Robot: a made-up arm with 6 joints. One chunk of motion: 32 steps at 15 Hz.
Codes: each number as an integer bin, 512 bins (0 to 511) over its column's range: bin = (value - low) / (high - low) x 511, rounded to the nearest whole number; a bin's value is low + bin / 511 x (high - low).
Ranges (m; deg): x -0.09..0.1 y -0.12..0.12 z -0.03..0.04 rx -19..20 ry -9..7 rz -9..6
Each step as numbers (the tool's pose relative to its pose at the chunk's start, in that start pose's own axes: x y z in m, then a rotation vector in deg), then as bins.
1 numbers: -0.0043 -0.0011 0.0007 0.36 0.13 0.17
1 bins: 230 253 224 254 292 312
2 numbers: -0.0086 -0.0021 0.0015 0.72 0.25 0.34
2 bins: 219 251 230 258 295 318
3 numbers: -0.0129 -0.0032 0.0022 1.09 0.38 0.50
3 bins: 207 249 235 263 300 324
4 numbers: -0.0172 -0.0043 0.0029 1.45 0.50 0.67
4 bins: 196 246 240 268 303 329
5 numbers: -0.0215 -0.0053 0.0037 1.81 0.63 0.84
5 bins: 184 244 246 273 308 335
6 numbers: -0.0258 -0.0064 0.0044 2.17 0.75 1.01
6 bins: 173 242 251 277 311 341
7 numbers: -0.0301 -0.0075 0.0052 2.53 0.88 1.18
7 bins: 161 240 257 282 316 347
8 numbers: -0.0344 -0.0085 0.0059 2.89 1.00 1.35
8 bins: 150 237 262 287 319 353
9 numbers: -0.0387 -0.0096 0.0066 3.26 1.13 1.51
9 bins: 138 235 267 292 324 358
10 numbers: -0.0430 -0.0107 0.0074 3.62 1.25 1.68
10 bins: 126 233 273 296 327 364
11 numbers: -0.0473 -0.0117 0.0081 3.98 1.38 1.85
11 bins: 115 231 278 301 332 370
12 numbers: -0.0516 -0.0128 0.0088 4.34 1.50 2.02
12 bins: 103 228 283 306 335 375
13 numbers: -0.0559 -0.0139 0.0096 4.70 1.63 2.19
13 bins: 92 226 289 311 339 381
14 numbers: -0.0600 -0.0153 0.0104 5.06 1.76 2.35
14 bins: 81 223 295 315 344 387
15 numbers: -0.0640 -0.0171 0.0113 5.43 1.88 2.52
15 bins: 70 219 301 320 347 392
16 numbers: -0.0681 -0.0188 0.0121 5.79 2.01 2.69
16 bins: 59 215 307 325 352 398
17 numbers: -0.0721 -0.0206 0.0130 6.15 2.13 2.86
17 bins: 48 212 314 330 355 404
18 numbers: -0.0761 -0.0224 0.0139 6.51 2.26 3.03
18 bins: 37 208 320 334 360 410
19 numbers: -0.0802 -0.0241 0.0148 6.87 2.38 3.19
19 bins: 26 204 327 339 363 415
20 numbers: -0.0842 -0.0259 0.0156 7.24 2.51 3.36
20 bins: 16 200 333 344 368 421
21 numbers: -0.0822 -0.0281 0.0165 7.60 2.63 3.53
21 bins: 21 196 339 349 371 427
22 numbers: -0.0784 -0.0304 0.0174 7.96 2.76 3.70
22 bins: 31 191 346 353 376 433
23 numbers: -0.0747 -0.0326 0.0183 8.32 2.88 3.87
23 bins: 41 186 353 358 379 438
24 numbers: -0.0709 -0.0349 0.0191 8.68 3.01 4.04
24 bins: 51 181 358 363 384 444
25 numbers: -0.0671 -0.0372 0.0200 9.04 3.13 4.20
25 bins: 62 176 365 367 387 450
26 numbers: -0.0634 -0.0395 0.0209 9.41 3.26 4.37
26 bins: 72 171 372 372 392 455
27 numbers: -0.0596 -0.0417 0.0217 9.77 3.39 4.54
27 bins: 82 167 377 377 396 461
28 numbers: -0.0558 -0.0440 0.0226 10.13 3.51 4.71
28 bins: 92 162 384 382 400 467
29 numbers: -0.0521 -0.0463 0.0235 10.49 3.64 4.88
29 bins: 102 157 391 386 404 473
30 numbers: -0.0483 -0.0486 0.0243 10.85 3.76 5.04
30 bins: 112 152 396 391 408 478
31 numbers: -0.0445 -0.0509 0.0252 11.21 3.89 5.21
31 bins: 122 147 403 396 412 484
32 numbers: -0.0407 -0.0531 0.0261 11.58 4.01 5.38
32 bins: 133 142 410 401 416 490
